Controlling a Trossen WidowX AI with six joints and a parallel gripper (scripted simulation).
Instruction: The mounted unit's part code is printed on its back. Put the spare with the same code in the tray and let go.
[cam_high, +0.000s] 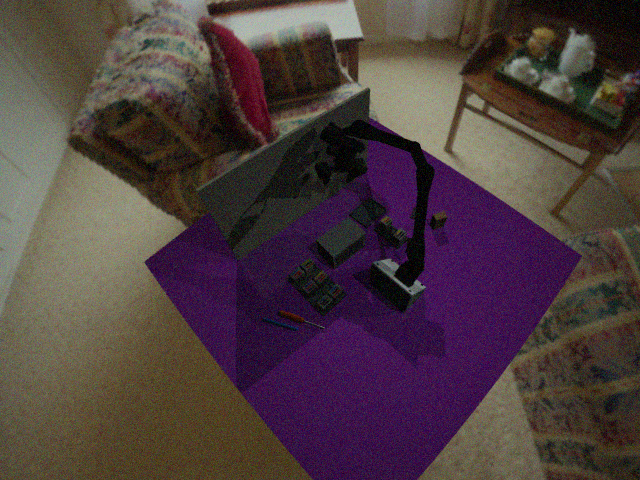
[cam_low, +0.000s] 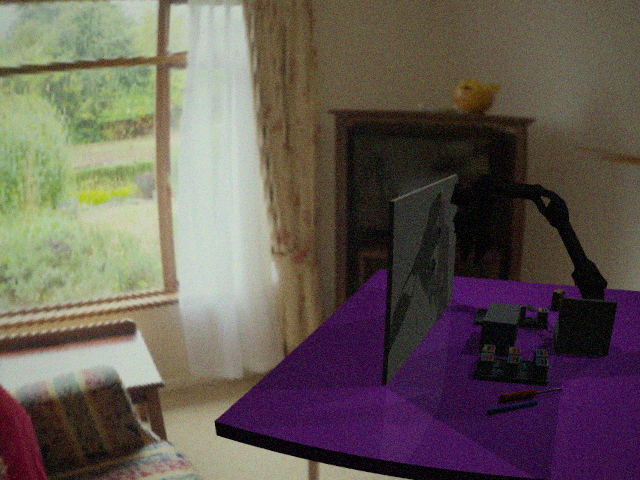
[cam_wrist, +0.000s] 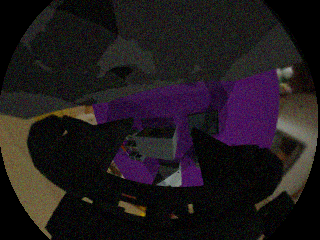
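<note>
Right now my gripper tip is 27 cm past the grey spare, 7 cm to the left of it and 17 cm above it. Round my gripper tip: tall black panel (12 cm ahead, 8 cm to the left, 1 cm above); then square tray (9 cm behind, 10 cm to the right, 21 cm below); then grey mounted unit (12 cm behind, 12 cm to the left, 16 cm below).
</note>
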